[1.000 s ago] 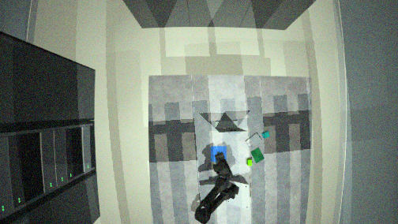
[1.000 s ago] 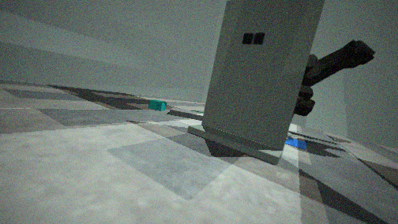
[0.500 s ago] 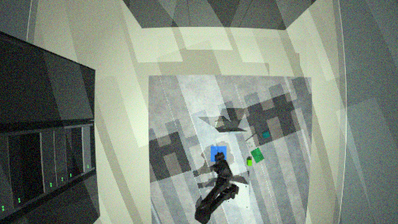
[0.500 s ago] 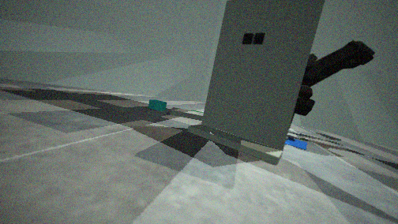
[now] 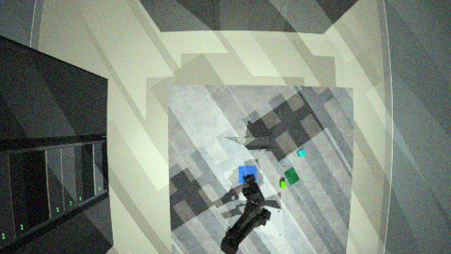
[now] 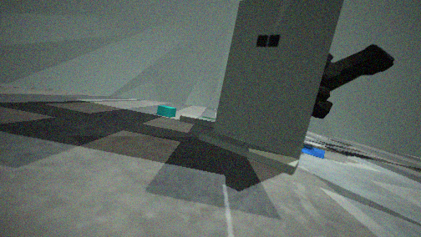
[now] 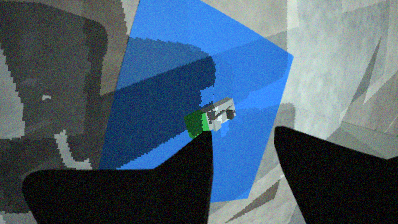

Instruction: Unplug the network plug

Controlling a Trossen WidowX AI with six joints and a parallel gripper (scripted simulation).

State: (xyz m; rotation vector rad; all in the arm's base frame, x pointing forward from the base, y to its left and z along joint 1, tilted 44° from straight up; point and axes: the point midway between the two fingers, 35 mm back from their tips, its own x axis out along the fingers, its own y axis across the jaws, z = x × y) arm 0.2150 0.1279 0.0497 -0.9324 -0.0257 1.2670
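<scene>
The network plug lies 2 cm below my gripper tip. From my gripper tip the other things lie so: upright panel (21 cm ahead, 4 cm to the right, 10 cm above); then small lime block (4 cm behind, 24 cm to the right, 1 cm below); then blue square (3 cm below).
</scene>
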